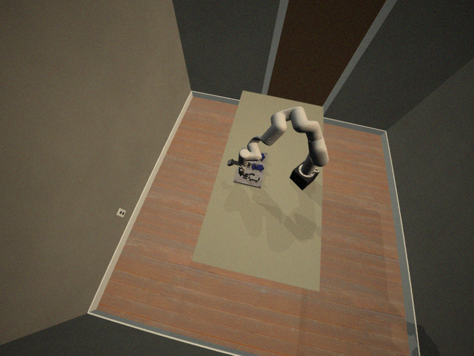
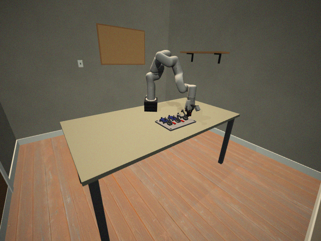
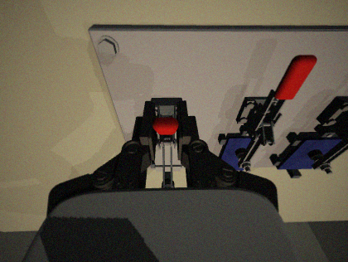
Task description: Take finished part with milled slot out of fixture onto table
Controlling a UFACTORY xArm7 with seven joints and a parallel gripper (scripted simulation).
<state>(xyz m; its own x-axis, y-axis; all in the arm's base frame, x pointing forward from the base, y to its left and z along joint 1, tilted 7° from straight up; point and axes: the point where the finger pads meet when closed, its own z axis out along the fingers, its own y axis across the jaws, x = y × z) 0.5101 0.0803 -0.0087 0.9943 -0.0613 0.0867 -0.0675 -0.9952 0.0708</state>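
Right now the finished part is 12 cm behind my hand, 5 cm below it and 1 cm to the left of it. From my hand the other things lie so: blue blank: 13 cm behind, 10 cm to the right, 6 cm below; grey fixture plate: 11 cm to the right, 8 cm below, 7 cm behind.
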